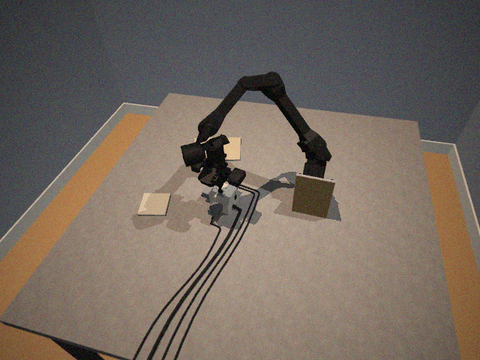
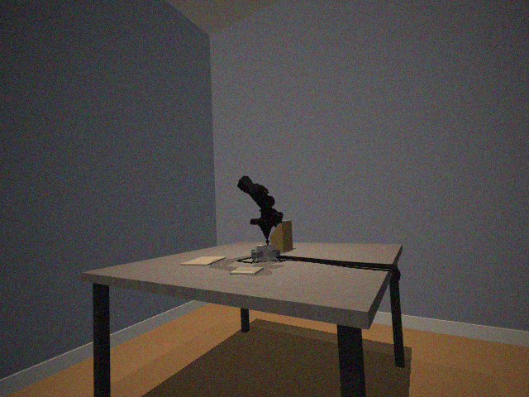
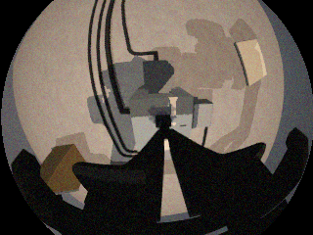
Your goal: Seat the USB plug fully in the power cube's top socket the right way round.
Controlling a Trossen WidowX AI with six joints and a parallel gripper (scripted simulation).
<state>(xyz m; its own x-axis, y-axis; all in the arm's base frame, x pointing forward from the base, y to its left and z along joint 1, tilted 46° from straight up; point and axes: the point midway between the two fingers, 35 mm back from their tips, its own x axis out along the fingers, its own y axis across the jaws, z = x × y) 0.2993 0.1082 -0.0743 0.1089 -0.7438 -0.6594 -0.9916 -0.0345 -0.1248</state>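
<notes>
Now: the USB plug 20 mm below my gripper tip. Round my gripper tip: flat card (250 mm ahead, 90 mm to the left, 110 mm below).
</notes>
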